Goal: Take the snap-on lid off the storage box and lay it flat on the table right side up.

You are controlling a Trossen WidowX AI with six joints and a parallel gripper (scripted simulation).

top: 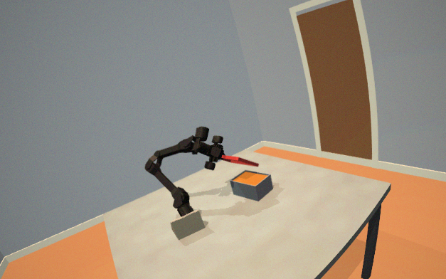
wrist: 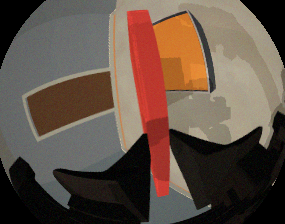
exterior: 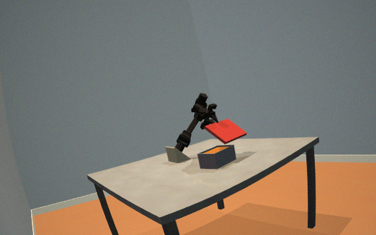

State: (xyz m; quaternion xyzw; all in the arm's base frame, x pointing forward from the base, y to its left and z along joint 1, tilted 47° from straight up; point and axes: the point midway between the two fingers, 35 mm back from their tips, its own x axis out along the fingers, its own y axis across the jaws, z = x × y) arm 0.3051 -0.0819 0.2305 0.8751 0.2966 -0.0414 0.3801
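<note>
My gripper tip is now 70 mm short of the red lid, 50 mm above it and 10 mm to the right of it. The rest, counted from my gripper tip: storage box (190 mm below, 110 mm to the right, 70 mm ahead).
</note>
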